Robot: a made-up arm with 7 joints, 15 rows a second.
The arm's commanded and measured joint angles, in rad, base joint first. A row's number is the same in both.
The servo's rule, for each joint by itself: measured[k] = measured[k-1] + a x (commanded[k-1-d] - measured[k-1]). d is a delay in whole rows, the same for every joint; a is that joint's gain. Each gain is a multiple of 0.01, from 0.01 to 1. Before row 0 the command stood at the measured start. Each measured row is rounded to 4 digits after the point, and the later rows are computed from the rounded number. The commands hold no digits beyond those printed.
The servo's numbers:
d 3
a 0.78 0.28 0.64 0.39 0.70 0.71 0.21
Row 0, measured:
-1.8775 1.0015 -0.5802 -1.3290 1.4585 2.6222 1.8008
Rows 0 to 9, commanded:
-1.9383 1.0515 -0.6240 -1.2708 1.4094 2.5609 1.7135
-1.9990 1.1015 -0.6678 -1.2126 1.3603 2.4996 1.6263
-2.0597 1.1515 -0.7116 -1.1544 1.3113 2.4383 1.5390
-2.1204 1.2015 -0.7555 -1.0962 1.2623 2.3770 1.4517
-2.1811 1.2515 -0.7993 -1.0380 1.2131 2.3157 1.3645
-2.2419 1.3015 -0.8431 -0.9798 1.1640 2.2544 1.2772
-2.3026 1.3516 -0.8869 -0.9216 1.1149 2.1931 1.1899
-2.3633 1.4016 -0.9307 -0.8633 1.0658 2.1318 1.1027
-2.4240 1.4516 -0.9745 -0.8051 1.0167 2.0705 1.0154
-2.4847 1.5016 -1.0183 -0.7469 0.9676 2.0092 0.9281
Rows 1 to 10, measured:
-1.8775 1.0015 -0.5802 -1.3290 1.4585 2.6222 1.8008
-1.8775 1.0015 -0.5802 -1.3290 1.4585 2.6222 1.8008
-1.8775 1.0015 -0.5802 -1.3290 1.4585 2.6222 1.8008
-1.9249 1.0155 -0.6082 -1.3063 1.4241 2.5787 1.7825
-1.9827 1.0396 -0.6463 -1.2698 1.3794 2.5225 1.7497
-2.0428 1.0709 -0.6881 -1.2248 1.3317 2.4627 1.7055
-2.1033 1.1075 -0.7312 -1.1746 1.2831 2.4019 1.6522
-2.1640 1.1478 -0.7748 -1.1213 1.2341 2.3407 1.5918
-2.2248 1.1908 -0.8185 -1.0661 1.1850 2.2794 1.5257
-2.2855 1.2358 -0.8623 -1.0097 1.1359 2.2181 1.4552

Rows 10 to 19, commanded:
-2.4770 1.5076 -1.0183 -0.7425 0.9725 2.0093 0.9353
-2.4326 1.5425 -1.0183 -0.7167 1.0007 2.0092 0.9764
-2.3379 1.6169 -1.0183 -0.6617 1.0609 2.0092 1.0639
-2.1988 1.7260 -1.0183 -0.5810 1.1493 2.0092 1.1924
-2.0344 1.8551 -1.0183 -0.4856 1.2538 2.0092 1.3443
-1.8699 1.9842 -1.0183 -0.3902 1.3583 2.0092 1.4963
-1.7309 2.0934 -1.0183 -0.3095 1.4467 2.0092 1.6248
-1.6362 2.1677 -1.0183 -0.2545 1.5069 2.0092 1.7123
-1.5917 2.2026 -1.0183 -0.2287 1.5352 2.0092 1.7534
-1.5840 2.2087 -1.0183 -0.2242 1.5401 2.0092 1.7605
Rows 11 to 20, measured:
-2.3462 1.2822 -0.9061 -0.9526 1.0868 2.1568 1.3812
-2.4069 1.3296 -0.9499 -0.8951 1.0377 2.0955 1.3044
-2.4676 1.3778 -0.9937 -0.8373 0.9886 2.0342 1.2254
-2.4749 1.4141 -1.0094 -0.8003 0.9773 2.0165 1.1645
-2.4419 1.4501 -1.0151 -0.7677 0.9937 2.0113 1.1250
-2.3608 1.4968 -1.0171 -0.7264 1.0407 2.0098 1.1122
-2.2344 1.5610 -1.0179 -0.6697 1.1167 2.0094 1.1290
-2.0784 1.6433 -1.0182 -0.5979 1.2127 2.0093 1.1742
-1.9158 1.7388 -1.0183 -0.5169 1.3146 2.0092 1.2418
-1.7716 1.8381 -1.0183 -0.4360 1.4071 2.0092 1.3222

